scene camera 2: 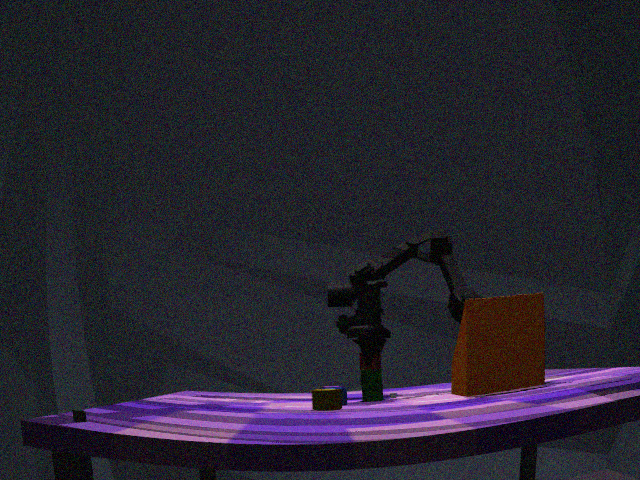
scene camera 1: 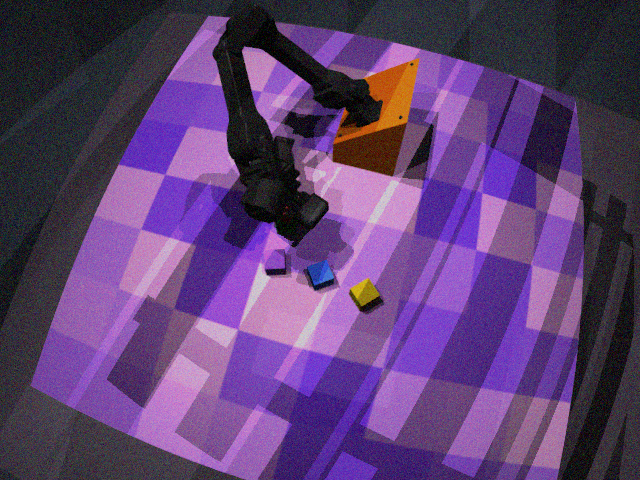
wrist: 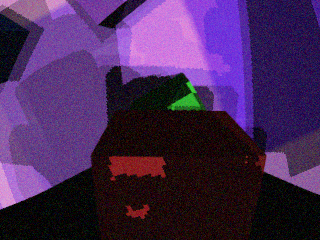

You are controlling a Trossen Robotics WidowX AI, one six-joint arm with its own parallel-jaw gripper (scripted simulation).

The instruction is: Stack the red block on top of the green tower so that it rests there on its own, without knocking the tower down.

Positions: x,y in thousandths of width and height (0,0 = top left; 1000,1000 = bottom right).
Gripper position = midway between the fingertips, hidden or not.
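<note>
There is a red block, and it is held by my gripper (scene camera 2: 579,764). I see my gripper in scene camera 1 too (scene camera 1: 446,439), and the wrist view gives me the gripper once more (wrist: 536,715).
</note>
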